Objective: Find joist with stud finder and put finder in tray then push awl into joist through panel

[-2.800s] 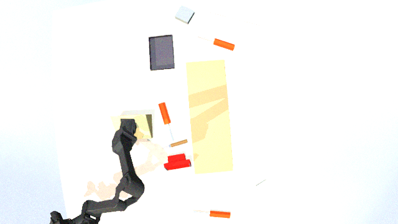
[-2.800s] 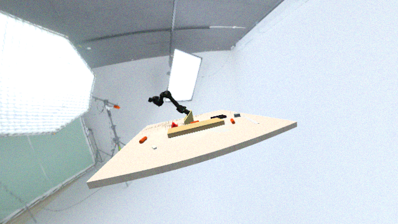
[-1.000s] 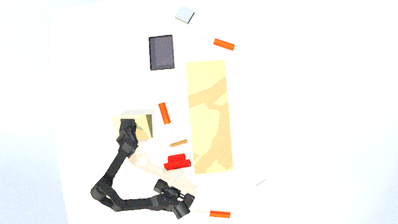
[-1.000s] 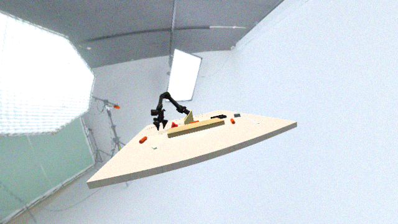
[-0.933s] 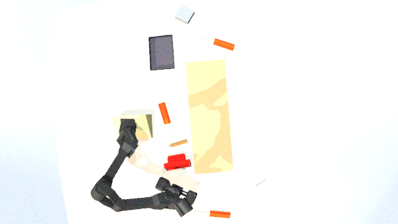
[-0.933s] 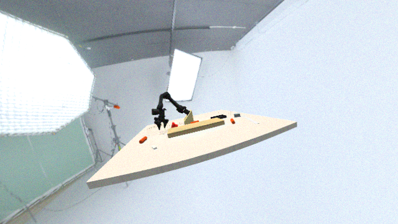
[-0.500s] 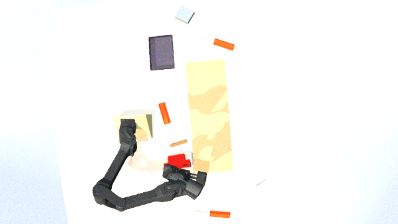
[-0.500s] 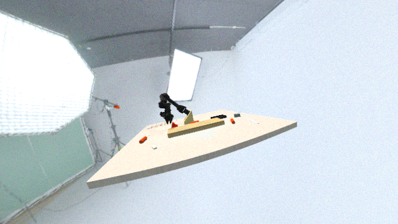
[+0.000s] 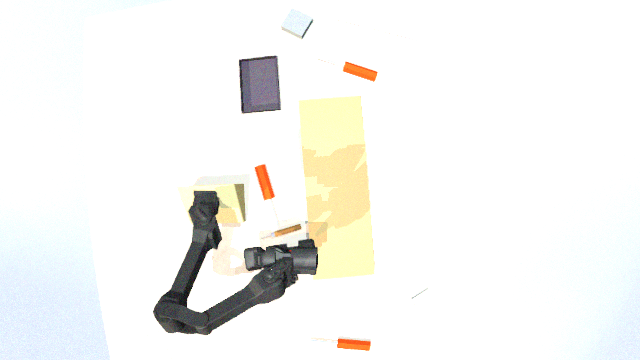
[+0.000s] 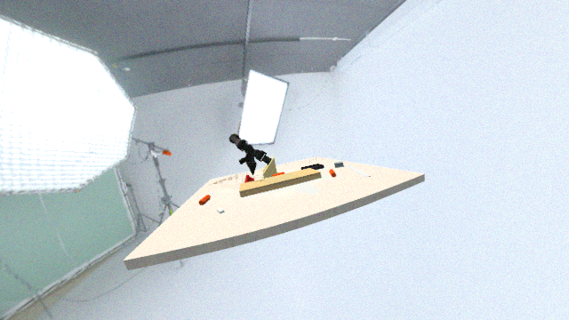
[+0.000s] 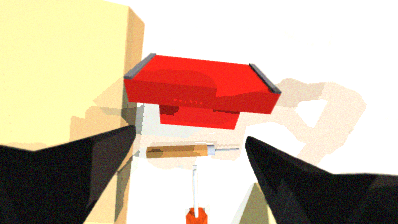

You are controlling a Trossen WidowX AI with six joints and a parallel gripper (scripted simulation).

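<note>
My gripper tip is 20 mm past the red stud finder, 20 mm to the left of it and 50 mm above it. The rest, counted from my gripper tip: dark grey tray: 90 mm behind, 480 mm to the left, 60 mm below; then pale grey block: 10 mm ahead, 680 mm to the left, 60 mm below; then awl: 30 mm behind, 40 mm to the left, 70 mm below.
</note>
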